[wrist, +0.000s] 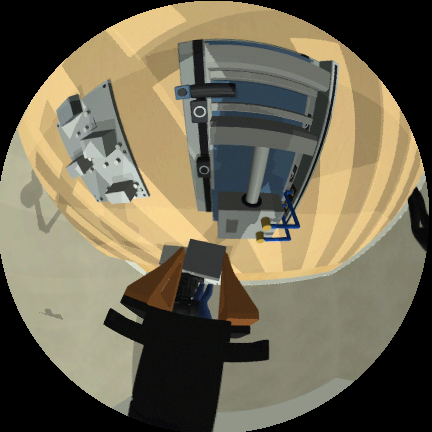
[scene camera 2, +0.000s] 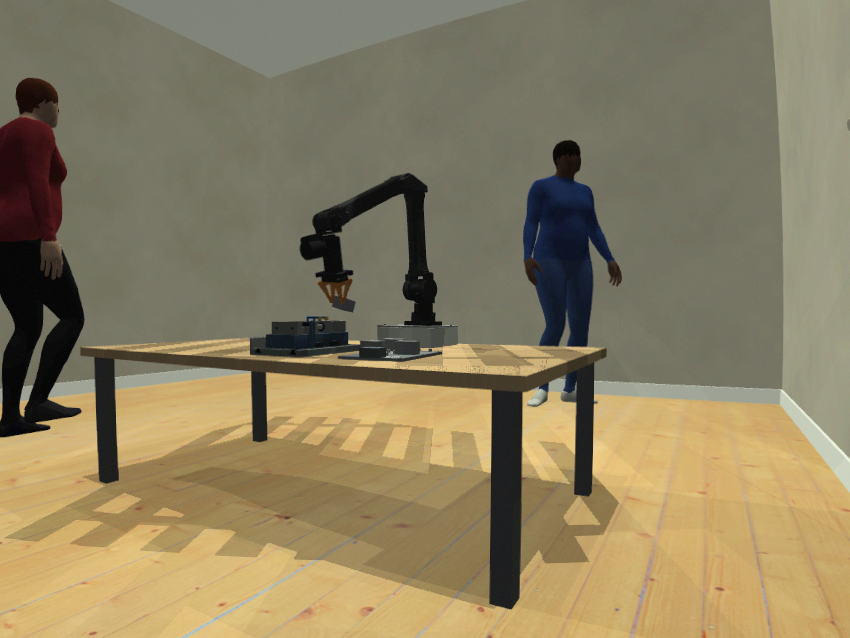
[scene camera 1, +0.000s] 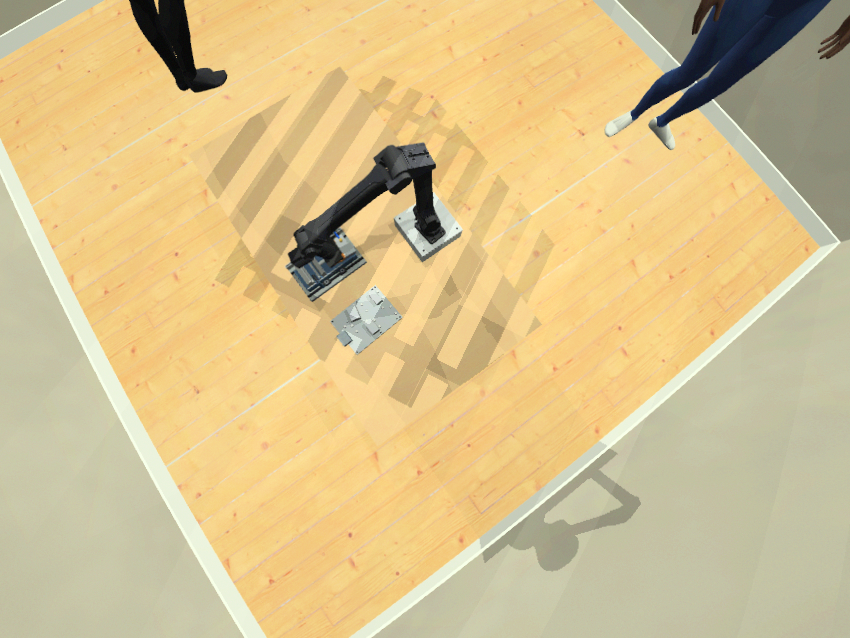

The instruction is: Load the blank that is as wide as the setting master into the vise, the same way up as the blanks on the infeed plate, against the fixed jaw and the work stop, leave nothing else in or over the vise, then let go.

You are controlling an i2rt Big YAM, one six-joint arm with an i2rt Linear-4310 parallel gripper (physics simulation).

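Places are measured from the arm's base along level axes (x ahead, y left, z up), in centimetres.
Pixels of known places: gripper, fingertip midpoint: (wrist: 203,253) (scene camera 2: 337,303) (scene camera 1: 340,255); arm's base, link origin: (wrist: 187,275) (scene camera 2: 423,325) (scene camera 1: 429,229).
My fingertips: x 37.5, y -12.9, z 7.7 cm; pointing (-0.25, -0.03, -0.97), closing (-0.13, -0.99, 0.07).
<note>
For each thing: its top centre in the pictures, then the offset to it from my fingertips.
- grey rectangular blank, top centre: (wrist: 203,282) (scene camera 2: 343,295) (scene camera 1: 345,249) dy +0.2, dx -3.3, dz +2.4 cm
- vise, top centre: (wrist: 268,169) (scene camera 2: 307,320) (scene camera 1: 321,258) dy -6.7, dx +6.5, dz -5.2 cm
- vise's outer jaw, top centre: (wrist: 276,61) (scene camera 2: 286,321) (scene camera 1: 302,273) dy -6.8, dx +16.5, dz -5.5 cm
- work stop, top centre: (wrist: 212,89) dy -2.0, dx +13.8, dz -5.5 cm
- infeed plate, top centre: (wrist: 93,156) (scene camera 2: 392,353) (scene camera 1: 366,319) dy +23.6, dx +8.9, dz -14.3 cm
My gripper (scene camera 2: 334,299) (wrist: 203,253) has its orange fingers shut on a grey rectangular blank (scene camera 2: 344,305) (wrist: 206,261). In scene camera 2 the blank is tilted and hangs in the air above the vise (scene camera 1: 336,276) (scene camera 2: 295,339). In the wrist view the vise's outer jaw (wrist: 270,61) and the screw-side jaw (wrist: 262,136) stand apart, with blue bed and thin rails between them. A black rod, the work stop (wrist: 215,90), reaches in from one side. The infeed plate (scene camera 1: 389,317) (wrist: 103,98) carries several grey blocks. Which block is the setting master I cannot tell.
The vise's rear block (wrist: 232,225) has blue pipes (wrist: 296,218) and brass fittings (wrist: 266,224) standing up from it. The arm's pale base (scene camera 1: 407,232) (scene camera 2: 405,336) stands beyond the vise on the table (scene camera 2: 473,374). Two people stand beyond the table.
</note>
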